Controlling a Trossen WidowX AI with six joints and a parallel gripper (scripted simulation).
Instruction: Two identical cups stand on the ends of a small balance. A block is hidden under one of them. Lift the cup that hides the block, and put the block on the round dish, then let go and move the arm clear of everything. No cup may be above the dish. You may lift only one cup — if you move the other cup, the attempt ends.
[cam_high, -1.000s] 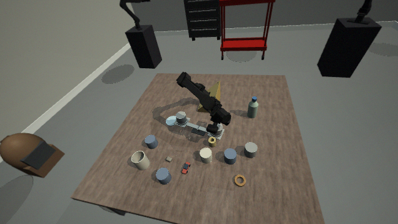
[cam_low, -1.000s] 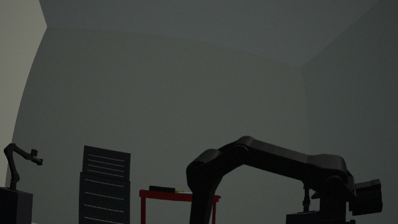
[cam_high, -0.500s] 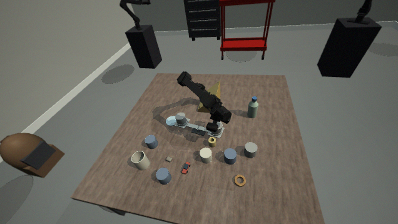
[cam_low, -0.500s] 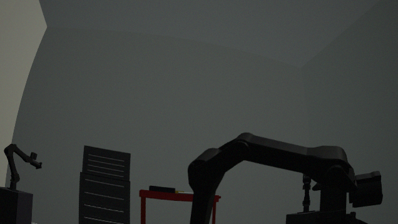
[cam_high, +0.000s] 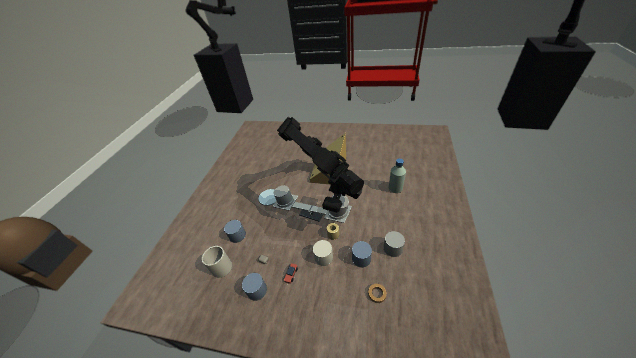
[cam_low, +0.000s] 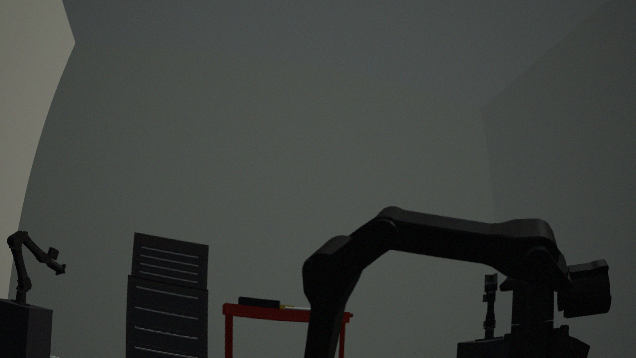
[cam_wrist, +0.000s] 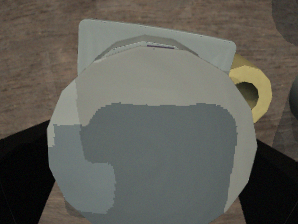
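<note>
Right now my gripper tip is 1 cm to the left of the grey block and 4 cm above it. Also, from my gripper tip: toy car 26 cm ahead, 13 cm to the right, 10 cm below; then small balance 2 cm behind, 13 cm to the right, 9 cm below; then grey cup 2 cm to the left.
</note>
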